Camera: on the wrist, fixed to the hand. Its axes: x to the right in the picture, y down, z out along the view.
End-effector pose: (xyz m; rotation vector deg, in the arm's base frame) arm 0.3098 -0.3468 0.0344 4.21 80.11 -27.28
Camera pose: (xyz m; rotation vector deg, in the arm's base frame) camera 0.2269 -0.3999 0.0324 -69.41 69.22 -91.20
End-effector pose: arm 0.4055 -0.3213 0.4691 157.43 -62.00 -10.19
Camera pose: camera 0.4740 -0.2642 0.5107 155.22 66.53 -26.16
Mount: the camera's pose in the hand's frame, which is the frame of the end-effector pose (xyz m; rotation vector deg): 0.0089 -0.0776 -0.0599 -8.82 -2.86 -88.65
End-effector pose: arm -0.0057 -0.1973 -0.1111 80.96 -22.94 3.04
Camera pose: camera 0.0380 -0.1543 -0.1881 71.57 40.26 -70.51
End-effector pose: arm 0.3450 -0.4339 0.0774 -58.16 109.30 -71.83
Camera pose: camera 0.3111 -0.4342 0.1698 136.30 -45.77 83.98
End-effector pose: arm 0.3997 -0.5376 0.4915 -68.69 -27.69 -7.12
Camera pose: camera 0.3986 -0.6197 0.5457 -41.49 -78.70 -83.78
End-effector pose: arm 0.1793 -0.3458 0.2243 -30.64 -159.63 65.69
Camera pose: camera 0.1610 -0.3539 0.3207 80.19 -123.82 27.81
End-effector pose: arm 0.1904 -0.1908 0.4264 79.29 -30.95 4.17
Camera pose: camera 0.2452 -0.1525 0.3542 76.16 32.81 -69.66
